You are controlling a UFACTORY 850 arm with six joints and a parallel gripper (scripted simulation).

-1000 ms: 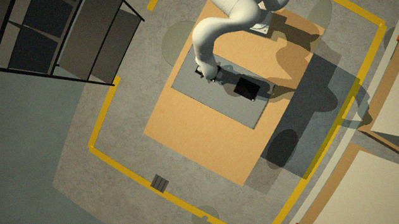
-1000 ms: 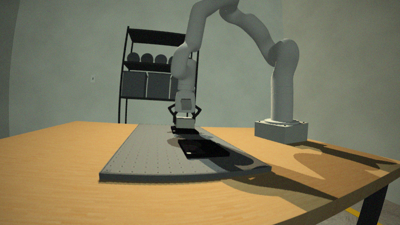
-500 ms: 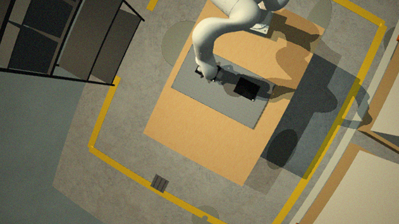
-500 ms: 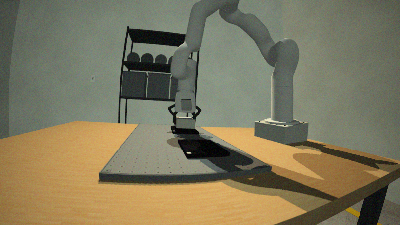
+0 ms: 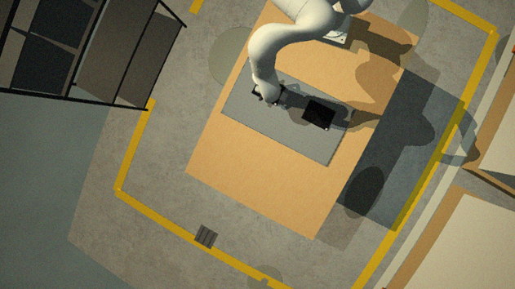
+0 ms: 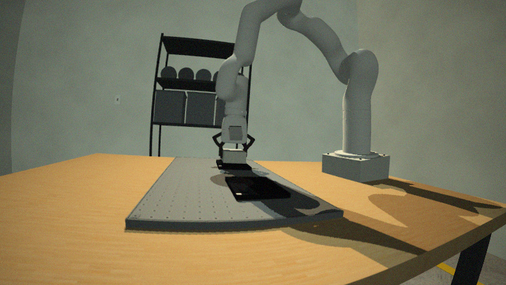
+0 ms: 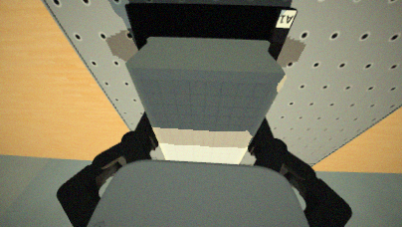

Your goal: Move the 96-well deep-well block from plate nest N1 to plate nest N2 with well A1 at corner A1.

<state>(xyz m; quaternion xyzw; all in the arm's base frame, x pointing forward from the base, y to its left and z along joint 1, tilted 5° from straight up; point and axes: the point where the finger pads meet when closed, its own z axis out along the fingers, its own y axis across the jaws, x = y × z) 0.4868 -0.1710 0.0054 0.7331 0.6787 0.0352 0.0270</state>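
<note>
Right now the black nest N2 is 3 cm below my hand. Round my hand: black nest N1 (32 cm to the left, 3 cm below, 1 cm ahead); 96-well deep-well block (right at my hand).
</note>
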